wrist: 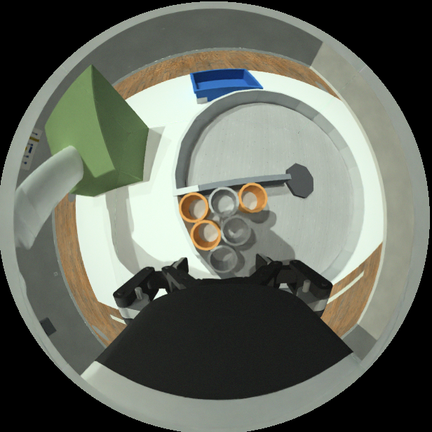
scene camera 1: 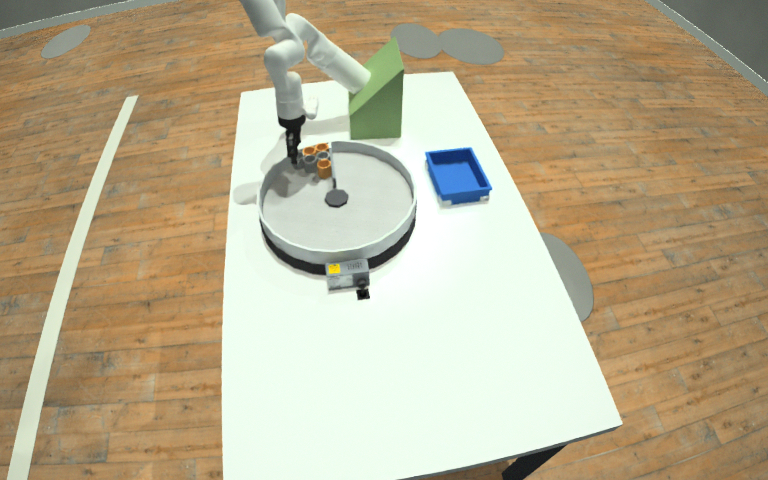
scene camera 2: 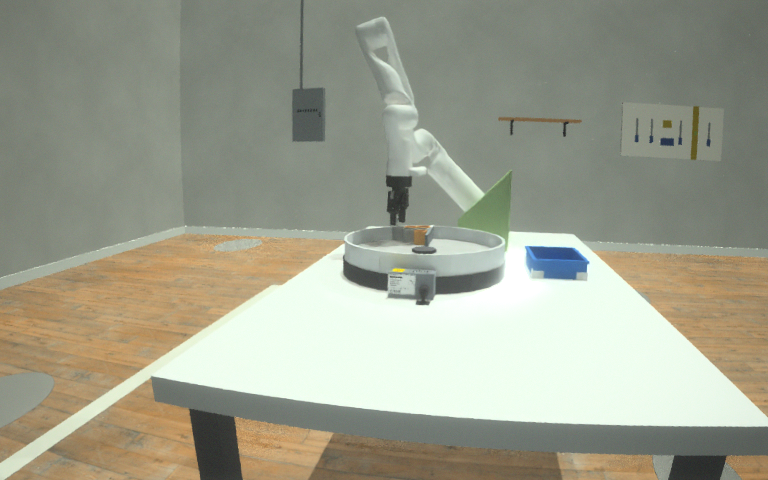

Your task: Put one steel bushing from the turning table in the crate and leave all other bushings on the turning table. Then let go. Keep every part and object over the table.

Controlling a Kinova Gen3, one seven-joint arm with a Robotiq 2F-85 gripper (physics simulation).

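Frame: origin at the arm's base, x ahead, y left, z up, level; centimetres.
Seen in the pictures: gripper, between the fingertips: (scene camera 1: pixel 296 153) (scene camera 2: pixel 397 224); arm's base, origin of its link: (scene camera 1: pixel 360 82) (scene camera 2: pixel 475 203).
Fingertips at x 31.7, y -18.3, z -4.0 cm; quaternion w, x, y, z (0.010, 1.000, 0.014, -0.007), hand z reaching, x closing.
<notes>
Offsets run from my fingertips to a thing's top centre. "pt": to the spot under its first point.
Three grey steel bushings stand upright in a cluster on the turning table (scene camera 1: pixel 362 247) (scene camera 2: pixel 424 261) (wrist: pixel 300 130): one (wrist: pixel 223 194) by the divider, a middle one @(dx +1.8, dy +4.0, dz -0.7 cm) (scene camera 1: pixel 309 165) (wrist: pixel 236 220), and one (wrist: pixel 223 249) nearest my gripper. Three orange bushings stand with them: one @(dx +4.2, dy +8.1, dz -0.7 cm) (scene camera 1: pixel 323 170) (scene camera 2: pixel 420 237) (wrist: pixel 261 195) towards the hub and two (wrist: pixel 185 207) (wrist: pixel 196 236) by the rim. My gripper (scene camera 1: pixel 293 161) (scene camera 2: pixel 398 220) (wrist: pixel 221 263) is open and empty, pointing down close above the nearest steel bushing, which its fingers partly hide in scene camera 1. The blue crate @(dx +2.6, dy +46.2, dz -4.8 cm) (scene camera 1: pixel 467 195) (scene camera 2: pixel 557 268) (wrist: pixel 220 93) is empty.
A grey divider @(pt dx +6.6, dy +10.9, dz -0.8 cm) (scene camera 1: pixel 333 169) (wrist: pixel 245 181) runs from the rim to the dark hub @(dx +14.4, dy +11.9, dz -3.7 cm) (scene camera 1: pixel 336 198) (scene camera 2: pixel 423 249) (wrist: pixel 300 180), beside the cluster. A green wedge block (scene camera 1: pixel 376 116) (scene camera 2: pixel 492 209) (wrist: pixel 120 135) stands behind. A grey box @(pt dx +39.5, dy +15.2, dz -4.7 cm) (scene camera 1: pixel 347 275) (scene camera 2: pixel 411 284) stands at the turning table's front.
</notes>
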